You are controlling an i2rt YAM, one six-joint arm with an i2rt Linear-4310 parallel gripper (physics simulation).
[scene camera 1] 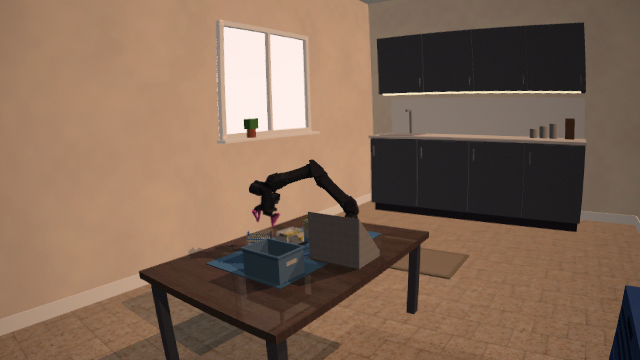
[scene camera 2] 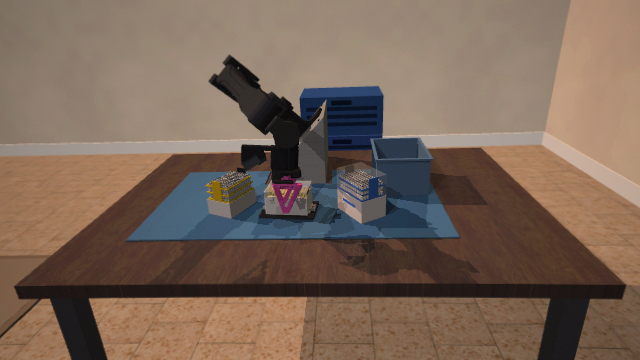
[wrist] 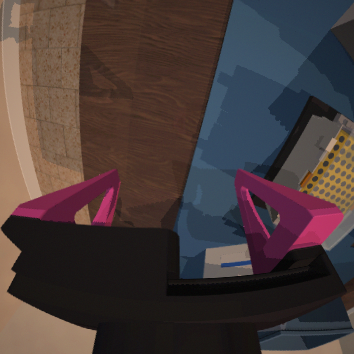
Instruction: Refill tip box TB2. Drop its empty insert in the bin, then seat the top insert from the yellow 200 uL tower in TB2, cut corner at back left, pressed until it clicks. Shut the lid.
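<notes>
The white tip box [scene camera 1: 286,238] [scene camera 2: 306,204] [wrist: 295,152] stands in a black holder at the mat's middle; no TB2 label is readable. Its yellow insert [wrist: 336,172] shows dark, empty-looking holes. A clear part along its lower right in the wrist view may be the lid. The yellow tower [scene camera 2: 232,194] of stacked tip inserts stands left of it in scene camera 2. The bin [scene camera 1: 272,265] [scene camera 2: 402,172] [wrist: 307,332] is blue-grey and open-topped. My gripper [scene camera 1: 265,223] [scene camera 2: 286,210] [wrist: 176,175] is open and empty, above table level, its fingers off to the box's window side.
A blue tower [scene camera 2: 362,200] [wrist: 220,258] under a clear cover stands between tip box and bin. A grey wedge-shaped panel [scene camera 1: 332,240] [scene camera 2: 313,155] rises behind the tip box in scene camera 2. The blue mat [scene camera 1: 220,263] [scene camera 2: 165,220] [wrist: 250,30] lies on the wooden table [scene camera 1: 240,300] [scene camera 2: 320,265].
</notes>
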